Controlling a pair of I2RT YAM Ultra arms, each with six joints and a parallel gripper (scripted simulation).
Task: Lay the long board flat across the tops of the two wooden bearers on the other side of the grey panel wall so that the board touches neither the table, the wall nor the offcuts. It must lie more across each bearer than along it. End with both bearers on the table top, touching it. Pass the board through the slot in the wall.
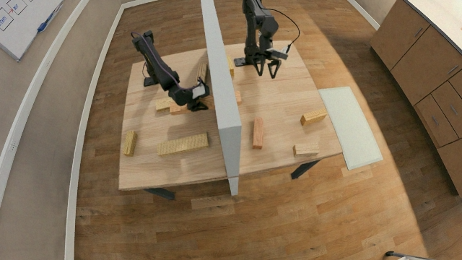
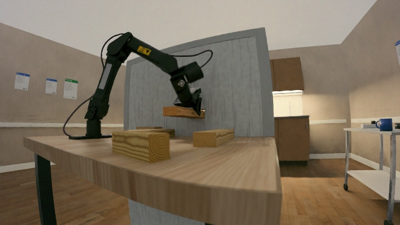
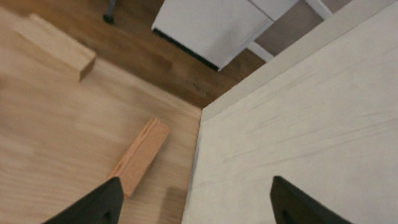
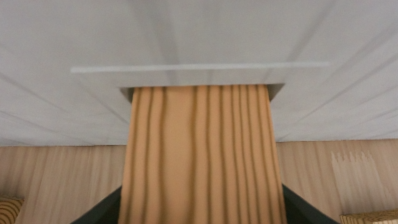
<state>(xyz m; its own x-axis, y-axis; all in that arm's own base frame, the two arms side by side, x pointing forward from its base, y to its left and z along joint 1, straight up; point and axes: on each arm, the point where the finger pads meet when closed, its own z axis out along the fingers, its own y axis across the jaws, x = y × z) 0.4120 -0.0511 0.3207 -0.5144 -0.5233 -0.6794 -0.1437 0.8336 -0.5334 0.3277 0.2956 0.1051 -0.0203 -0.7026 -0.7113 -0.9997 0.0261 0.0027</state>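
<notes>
My right gripper is now 10 mm to the left of the long board. Round my right hand: small block (90 mm ahead, 450 mm to the right, 80 mm below).
</notes>
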